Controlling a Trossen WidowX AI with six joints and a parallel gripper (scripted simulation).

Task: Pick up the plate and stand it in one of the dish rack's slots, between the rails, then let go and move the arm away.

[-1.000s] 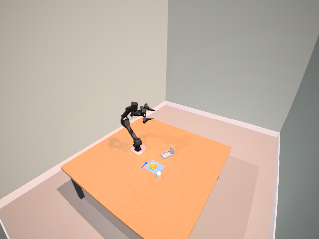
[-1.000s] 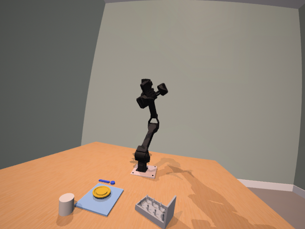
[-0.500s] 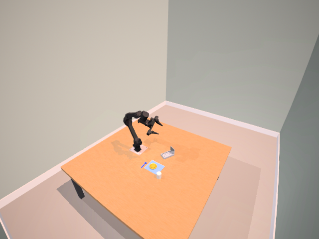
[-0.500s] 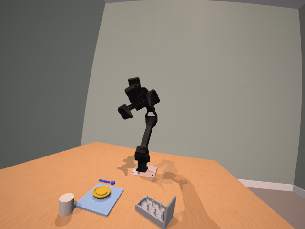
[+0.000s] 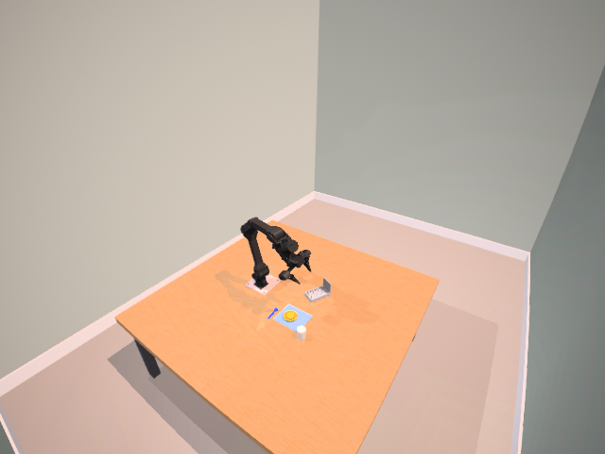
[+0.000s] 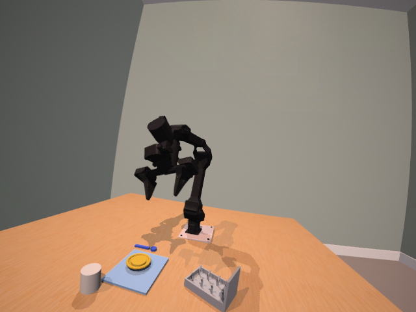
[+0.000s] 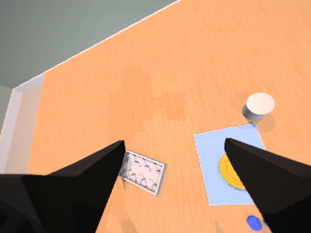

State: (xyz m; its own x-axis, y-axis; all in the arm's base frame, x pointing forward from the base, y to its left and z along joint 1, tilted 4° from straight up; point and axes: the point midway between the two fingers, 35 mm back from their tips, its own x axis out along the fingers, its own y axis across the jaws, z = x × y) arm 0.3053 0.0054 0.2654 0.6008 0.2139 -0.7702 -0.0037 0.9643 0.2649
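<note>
Now: the yellow plate 30 mm behind my gripper tip, 70 mm to the right of it and 220 mm below it. Also, from my gripper tip: white cup 90 mm ahead, 120 mm to the right, 210 mm below; grey dish rack 40 mm behind, 150 mm to the left, 210 mm below; light blue mat 20 mm behind, 60 mm to the right, 230 mm below.
</note>
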